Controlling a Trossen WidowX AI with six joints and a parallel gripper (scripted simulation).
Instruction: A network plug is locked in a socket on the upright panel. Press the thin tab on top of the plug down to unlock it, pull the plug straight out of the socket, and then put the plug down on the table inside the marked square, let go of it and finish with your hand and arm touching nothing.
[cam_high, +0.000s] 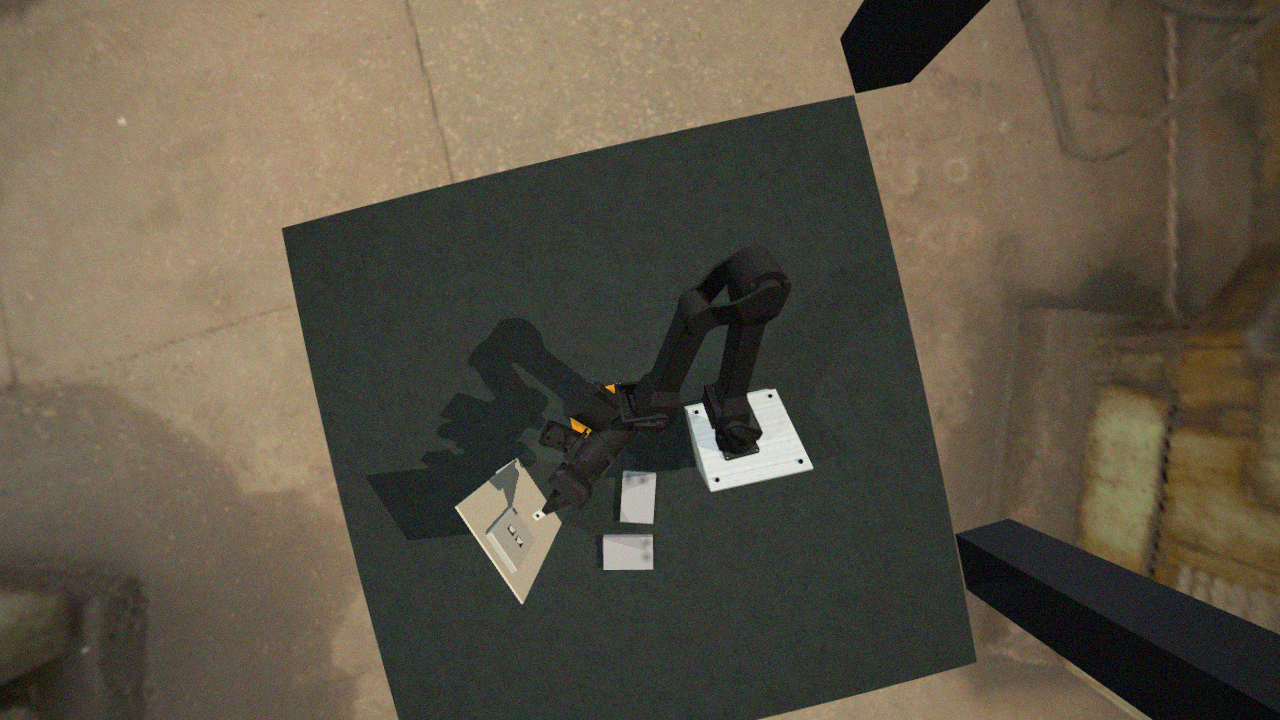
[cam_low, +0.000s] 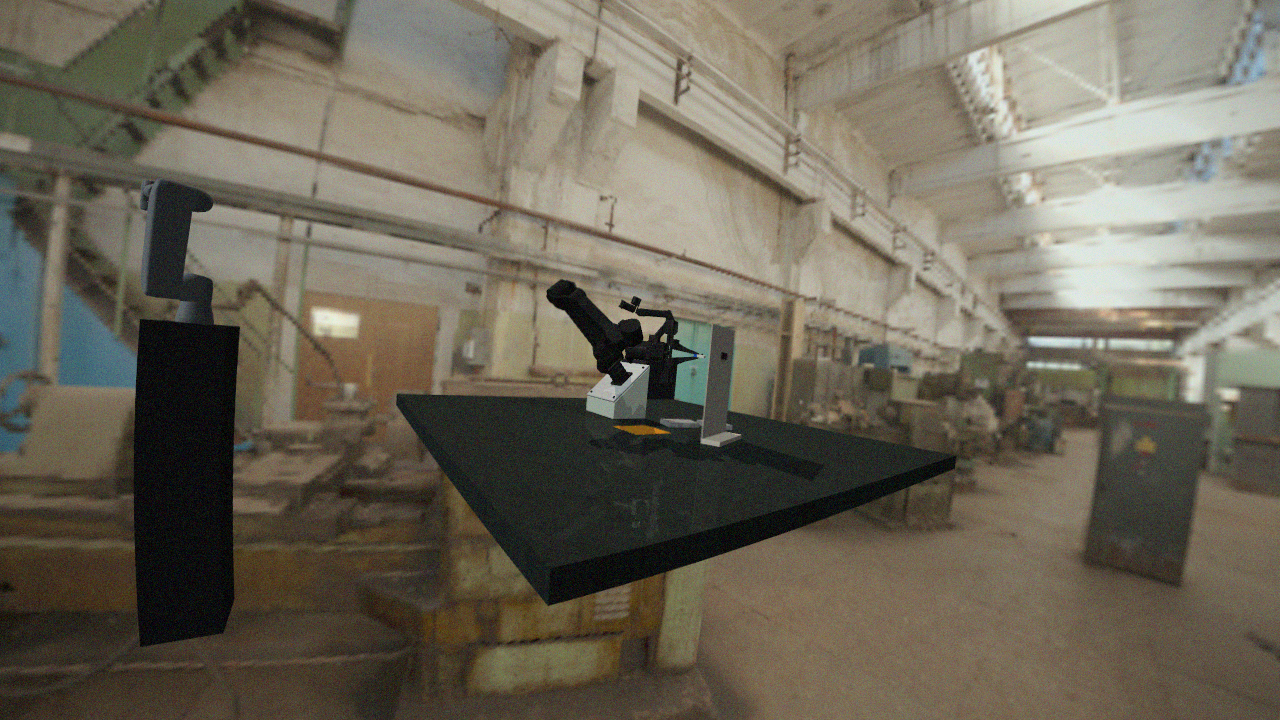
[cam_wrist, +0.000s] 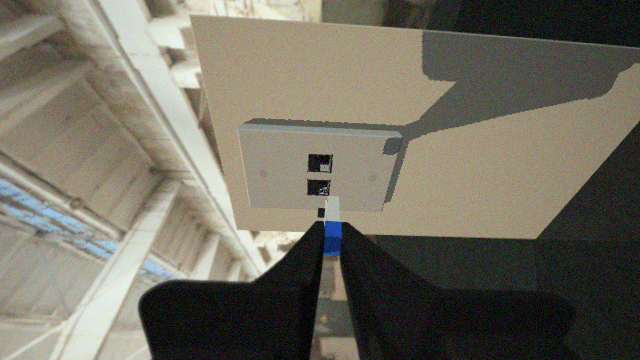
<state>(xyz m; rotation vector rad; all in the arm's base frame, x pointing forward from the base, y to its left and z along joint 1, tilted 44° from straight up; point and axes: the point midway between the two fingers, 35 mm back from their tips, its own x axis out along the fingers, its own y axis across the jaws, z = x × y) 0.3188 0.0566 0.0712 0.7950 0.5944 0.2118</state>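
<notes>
Now: the orange marked square 9 cm behind my gripper tip, 10 cm to the right of it and 22 cm below it. The rest, counted from my gripper tip: upright panel (7 cm ahead, 3 cm to the left, 8 cm below); then network plug (1 cm ahead).
</notes>
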